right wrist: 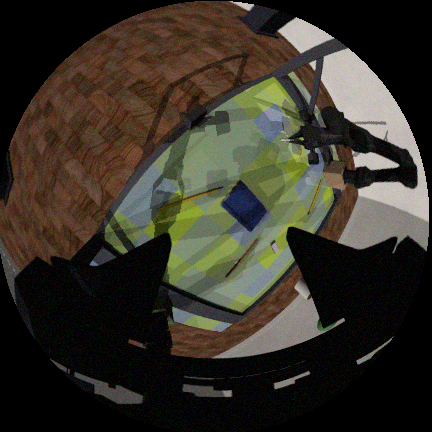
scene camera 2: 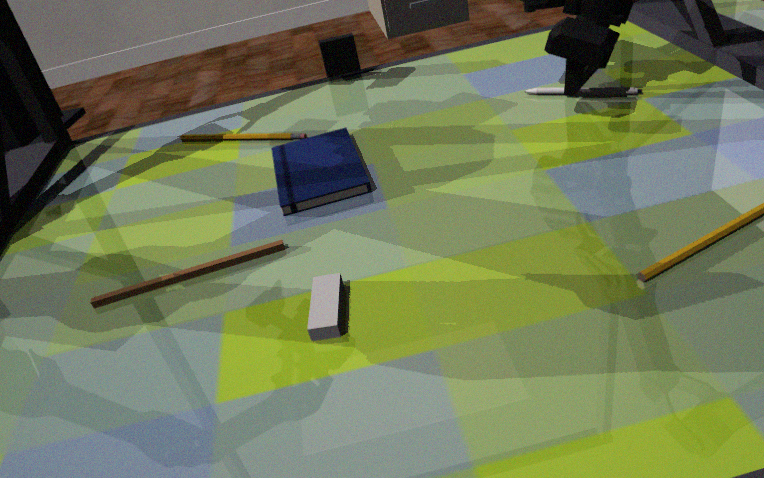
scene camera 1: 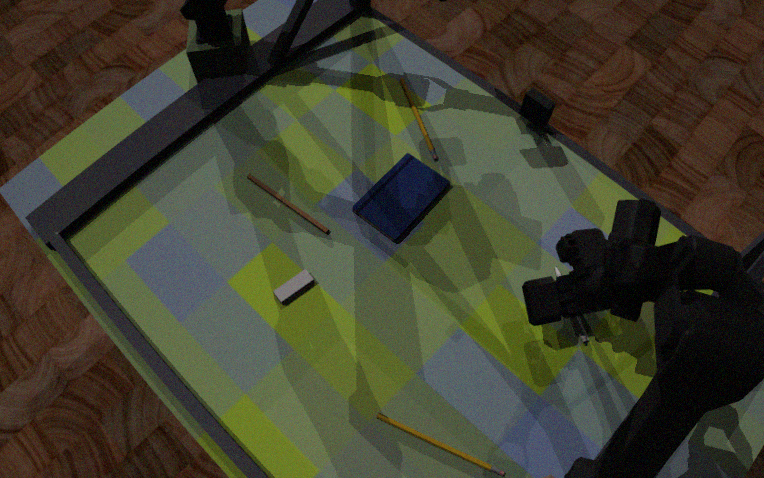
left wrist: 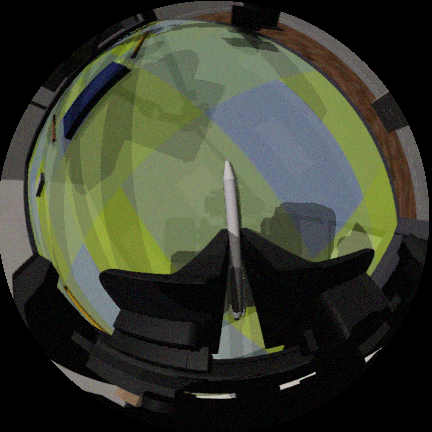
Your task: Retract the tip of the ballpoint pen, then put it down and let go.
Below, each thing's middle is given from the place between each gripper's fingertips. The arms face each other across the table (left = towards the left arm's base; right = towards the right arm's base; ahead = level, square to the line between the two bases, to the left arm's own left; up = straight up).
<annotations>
Now: right hand 30 cm short of the brown stick [scene camera 2: 254,253], 3 cm to the right of it and 28 cm above it. Round my right hand: white eraser [scene camera 2: 325,315] (36 cm ahead, 17 cm to the left, 27 cm below); ballpoint pen [scene camera 2: 583,90] (2 cm ahead, 42 cm to the left, 28 cm below).
I see the ballpoint pen 1 cm to the left of my left hand. From my left hand the other things lie so: white eraser (34 cm ahead, 23 cm to the right); brown stick (28 cm ahead, 37 cm to the right).
</annotations>
